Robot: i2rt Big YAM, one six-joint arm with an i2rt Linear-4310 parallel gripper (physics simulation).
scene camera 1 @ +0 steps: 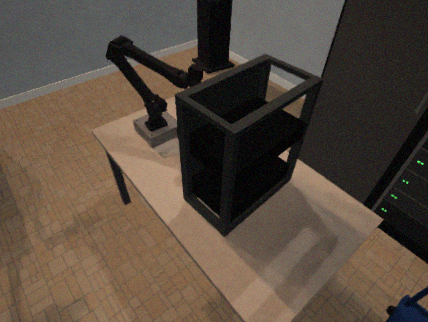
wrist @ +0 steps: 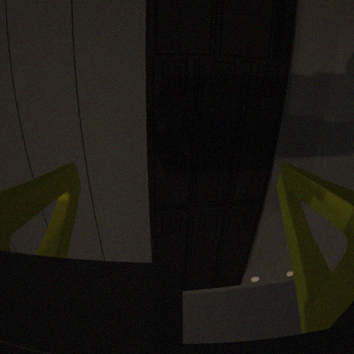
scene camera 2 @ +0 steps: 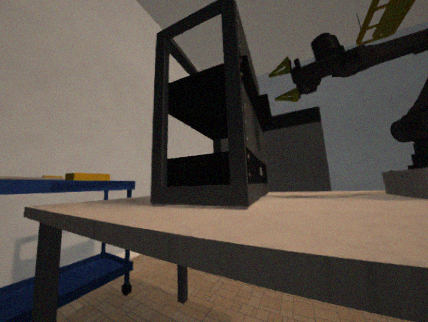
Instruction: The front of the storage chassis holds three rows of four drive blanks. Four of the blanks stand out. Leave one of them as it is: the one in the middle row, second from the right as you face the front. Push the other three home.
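Where they show: gripper, fingertip midpoint: (scene camera 2: 271,87); arm's base, origin of the base link: (scene camera 1: 156,124).
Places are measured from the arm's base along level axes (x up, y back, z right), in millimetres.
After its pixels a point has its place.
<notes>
The storage chassis front (wrist: 220,125) seems to be the very dark strip in the middle of the wrist view, seen turned on its side. Faint rectangular outlines of drive blanks show on it, too dark to tell which stand out. The chassis's dark body (scene camera 1: 270,134) @[x 334, y -705, z -247 mm] (scene camera 2: 200,100) @[x 246, y -576, z -386 mm] seems to be the upper one inside the open frame. In scene camera 2, a dark piece (scene camera 2: 263,107) @[x 277, y -451, z -147 mm] juts from the front side; I cannot tell which blank it is. My gripper (scene camera 2: 273,87) @[x 321, y -402, z -189 mm] (wrist: 178,174) is open and empty, in front of the frame at upper height, apart from it. Its fingers are hidden in scene camera 1.
The dark grey frame (scene camera 1: 228,180) @[x 313, y -813, z 29 mm] (scene camera 2: 160,120) @[x 185, y -681, z -458 mm] stands on the table (scene camera 1: 210,265) @[x -78, y -900, z 148 mm] (scene camera 2: 325,225) @[x -79, y -287, z -479 mm]. A lower dark unit (scene camera 2: 200,170) @[x 21, y -572, z -398 mm] sits in it. Grey panels (wrist: 110,125) flank the strip. A grey box (scene camera 2: 297,155) stands behind, and a blue cart (scene camera 2: 95,187) at left.
</notes>
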